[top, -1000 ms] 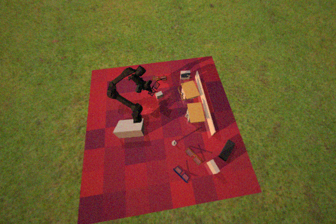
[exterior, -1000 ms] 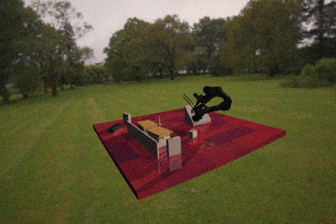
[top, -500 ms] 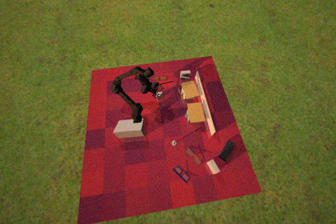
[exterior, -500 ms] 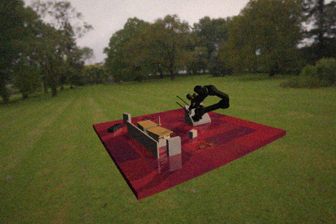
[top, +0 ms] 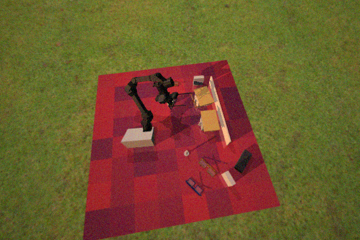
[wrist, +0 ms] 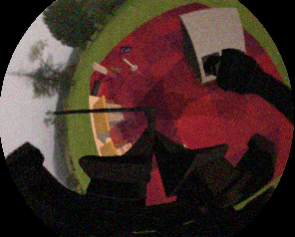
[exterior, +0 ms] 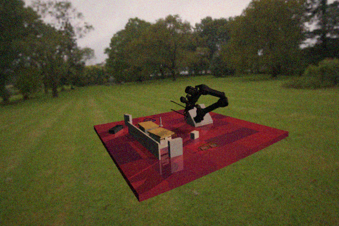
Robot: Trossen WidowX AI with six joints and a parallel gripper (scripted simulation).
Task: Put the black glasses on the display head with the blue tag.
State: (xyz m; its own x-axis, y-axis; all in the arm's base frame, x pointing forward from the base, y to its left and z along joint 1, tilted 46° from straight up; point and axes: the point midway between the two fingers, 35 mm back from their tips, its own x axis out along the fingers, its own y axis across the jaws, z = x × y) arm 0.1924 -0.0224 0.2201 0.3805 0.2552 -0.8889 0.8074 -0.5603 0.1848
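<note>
Now: the display head 26 cm ahead of my gripper tip, 12 cm to the right of it and 14 cm below it. Round my gripper tip: long pale wall (39 cm ahead, 14 cm below); then small cube (1 cm behind, 12 cm to the left, 17 cm below); then small peg (8 cm ahead, 33 cm to the right, 17 cm below).
</note>
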